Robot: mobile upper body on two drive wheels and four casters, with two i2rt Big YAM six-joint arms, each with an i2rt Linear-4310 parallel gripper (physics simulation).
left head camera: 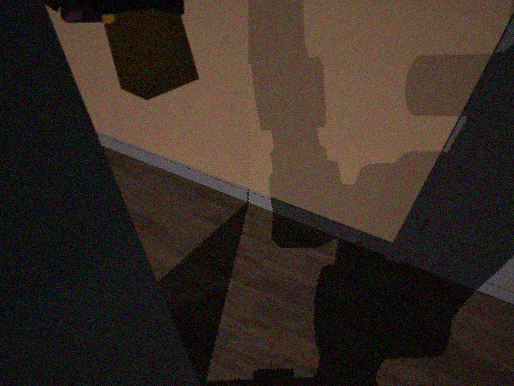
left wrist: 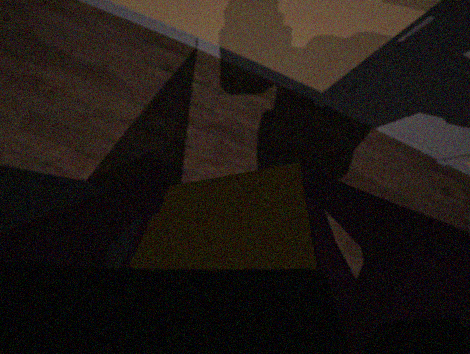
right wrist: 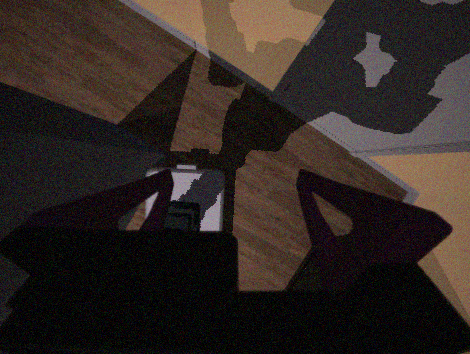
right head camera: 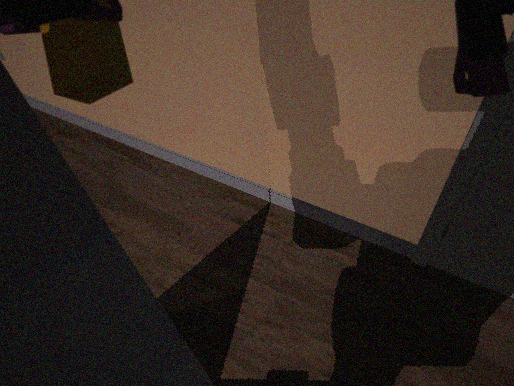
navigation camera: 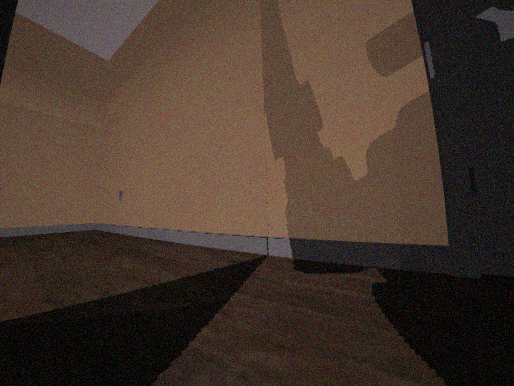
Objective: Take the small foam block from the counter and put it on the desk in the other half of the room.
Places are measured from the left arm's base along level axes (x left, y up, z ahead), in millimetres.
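Pixels of known places: left gripper, between the fingertips: [left wrist: 234, 177] [right head camera: 96, 19]; right gripper, between the fingertips: [right wrist: 235, 176].
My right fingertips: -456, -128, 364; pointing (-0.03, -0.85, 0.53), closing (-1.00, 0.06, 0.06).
Note:
Behind a point stands the place of what it marks, as x, y, z.
The foam block [left head camera: 152, 57] @[-84, -126, 412] [right head camera: 87, 62] @[-93, -124, 410] [left wrist: 225, 227] @[-63, -97, 480] is dark yellow and in shadow. It shows at the upper left of both head camera views and at the lower middle of the left wrist view. My left gripper [left head camera: 125, 10] [left wrist: 234, 177] @[-74, -126, 498] is shut on it and holds it up in the air; its fingers are very dark against the block's sides. My right gripper [right wrist: 235, 176] @[-456, -128, 364] is open, with its fingers wide apart and no object between them. Part of the dark right gripper [right head camera: 480, 75] also shows at the upper right of the right head view. I cannot make out the counter or the desk.
A tall dark panel [left head camera: 75, 225] @[27, -296, 353] [right head camera: 65, 240] @[21, -352, 365] [right wrist: 55, 160] @[26, -508, 356] stands close at the left. An orange wall [left head camera: 215, 125] @[-58, -1005, 1328] [navigation camera: 200, 150] @[251, -784, 1492] with a pale baseboard [navigation camera: 235, 242] @[-9, -1371, 1338] lies ahead. A shadowed grey door [left head camera: 450, 200] @[-865, -964, 877] [navigation camera: 475, 125] @[-862, -950, 879] is at the right. Broad shadows cross the wooden floor [navigation camera: 290, 325] @[-237, -1418, 704].

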